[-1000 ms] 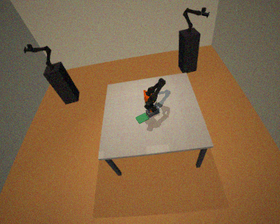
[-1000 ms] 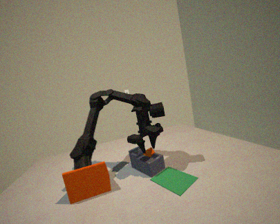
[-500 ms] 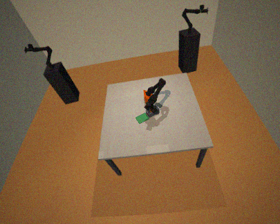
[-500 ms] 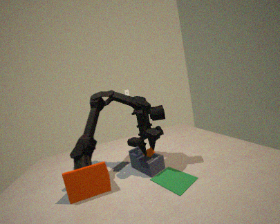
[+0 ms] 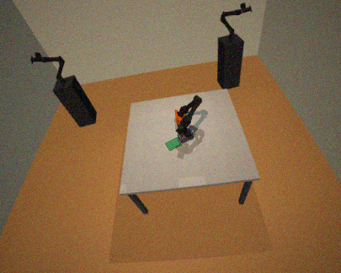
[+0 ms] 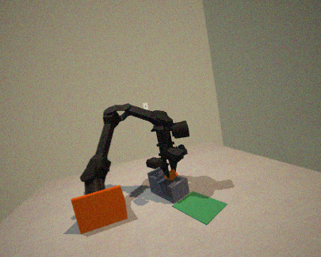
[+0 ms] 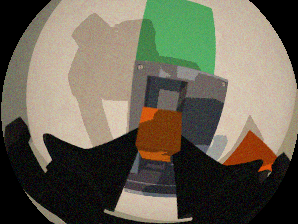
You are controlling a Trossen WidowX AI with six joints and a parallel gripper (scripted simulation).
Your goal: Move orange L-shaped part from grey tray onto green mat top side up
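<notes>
My gripper tip is 14 cm to the left of the green mat, 8 cm above it and 2 cm short of it. The rest, counted from my gripper tip: orange L-shaped part (3 cm to the left, 3 cm below, 2 cm behind).
</notes>
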